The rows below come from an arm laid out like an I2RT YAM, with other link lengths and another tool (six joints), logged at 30 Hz.
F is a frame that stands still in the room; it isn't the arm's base.
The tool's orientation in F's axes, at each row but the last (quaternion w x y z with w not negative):
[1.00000 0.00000 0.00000 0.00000]
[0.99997 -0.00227 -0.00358 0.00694]
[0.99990 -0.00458 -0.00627 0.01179]
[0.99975 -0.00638 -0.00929 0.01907]
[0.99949 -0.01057 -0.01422 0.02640]
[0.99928 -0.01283 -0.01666 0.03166]
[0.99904 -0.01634 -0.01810 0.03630]
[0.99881 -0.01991 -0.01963 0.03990]
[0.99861 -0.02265 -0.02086 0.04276]
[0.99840 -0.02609 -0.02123 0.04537]
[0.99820 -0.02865 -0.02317 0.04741]
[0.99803 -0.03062 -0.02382 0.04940]
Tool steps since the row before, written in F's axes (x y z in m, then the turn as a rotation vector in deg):
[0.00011 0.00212 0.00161 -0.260 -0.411 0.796]
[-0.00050 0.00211 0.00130 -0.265 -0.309 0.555]
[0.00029 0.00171 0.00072 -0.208 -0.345 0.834]
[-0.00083 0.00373 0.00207 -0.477 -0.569 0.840]
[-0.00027 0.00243 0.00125 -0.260 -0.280 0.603]
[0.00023 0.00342 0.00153 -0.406 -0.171 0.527]
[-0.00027 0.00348 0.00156 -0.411 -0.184 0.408]
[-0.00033 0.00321 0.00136 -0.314 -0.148 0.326]
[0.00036 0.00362 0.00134 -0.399 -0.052 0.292]
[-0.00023 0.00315 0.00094 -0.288 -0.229 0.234]
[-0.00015 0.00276 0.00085 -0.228 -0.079 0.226]
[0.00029 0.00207 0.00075 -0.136 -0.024 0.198]
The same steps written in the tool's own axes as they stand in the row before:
[0.00011 0.00212 0.00161 -0.260 -0.411 0.796]
[-0.00046 0.00211 0.00131 -0.265 -0.308 0.555]
[0.00034 0.00170 0.00073 -0.206 -0.348 0.833]
[-0.00065 0.00373 0.00213 -0.483 -0.561 0.842]
[-0.00011 0.00241 0.00131 -0.258 -0.279 0.604]
[0.00050 0.00336 0.00160 -0.399 -0.159 0.536]
[0.00004 0.00344 0.00168 -0.409 -0.168 0.417]
[-0.00002 0.00317 0.00149 -0.312 -0.136 0.333]
[0.00072 0.00351 0.00148 -0.390 -0.032 0.307]
[0.00010 0.00310 0.00111 -0.298 -0.215 0.235]
[0.00015 0.00271 0.00101 -0.224 -0.071 0.232]
[0.00053 0.00198 0.00085 -0.129 -0.023 0.203]

